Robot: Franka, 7 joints.
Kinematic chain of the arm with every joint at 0, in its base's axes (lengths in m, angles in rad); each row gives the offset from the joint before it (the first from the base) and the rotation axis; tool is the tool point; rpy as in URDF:
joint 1: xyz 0 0 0.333 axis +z
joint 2: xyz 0 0 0 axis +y
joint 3: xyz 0 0 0.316 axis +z
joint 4: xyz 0.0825 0 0 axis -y
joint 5: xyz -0.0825 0 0.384 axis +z
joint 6: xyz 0 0 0 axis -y
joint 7: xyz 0.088 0 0 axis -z
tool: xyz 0 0 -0.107 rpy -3.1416 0 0
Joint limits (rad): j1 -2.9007..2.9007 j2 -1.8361..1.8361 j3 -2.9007..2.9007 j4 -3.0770..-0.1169 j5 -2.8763..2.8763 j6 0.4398..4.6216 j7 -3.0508..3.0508
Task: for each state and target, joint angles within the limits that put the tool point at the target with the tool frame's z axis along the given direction. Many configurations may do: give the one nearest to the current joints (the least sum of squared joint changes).
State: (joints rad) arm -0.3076 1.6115 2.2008 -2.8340 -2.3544 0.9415 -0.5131
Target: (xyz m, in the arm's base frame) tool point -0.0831 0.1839 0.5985 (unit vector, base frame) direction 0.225 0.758 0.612
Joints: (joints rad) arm -0.1060 1.7316 2.6656 -3.0608 -2.7257 1.6010 -0.5131
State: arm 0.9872 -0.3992 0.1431 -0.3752 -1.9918 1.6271 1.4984
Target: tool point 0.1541 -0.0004 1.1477 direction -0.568 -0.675 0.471
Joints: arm 0.5340 -0.1516 -0.1372 -0.7407 -2.7385 1.5315 1.4984
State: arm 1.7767 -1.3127 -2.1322 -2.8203 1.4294 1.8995 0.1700
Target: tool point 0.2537 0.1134 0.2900 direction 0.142 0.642 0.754
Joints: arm 1.3467 -1.1920 -1.8054 -3.0057 1.2880 1.8740 0.1700
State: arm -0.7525 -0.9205 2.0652 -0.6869 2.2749 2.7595 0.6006
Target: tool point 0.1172 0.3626 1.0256 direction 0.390 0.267 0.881
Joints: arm -1.2628 -0.6224 1.4034 -0.4581 1.8966 3.4884 0.6006
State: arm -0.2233 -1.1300 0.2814 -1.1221 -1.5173 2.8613 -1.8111
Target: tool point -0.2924 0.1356 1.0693 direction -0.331 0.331 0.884
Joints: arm 0.0318 -0.4538 0.3611 -0.2861 -1.3671 3.4359 -1.8111
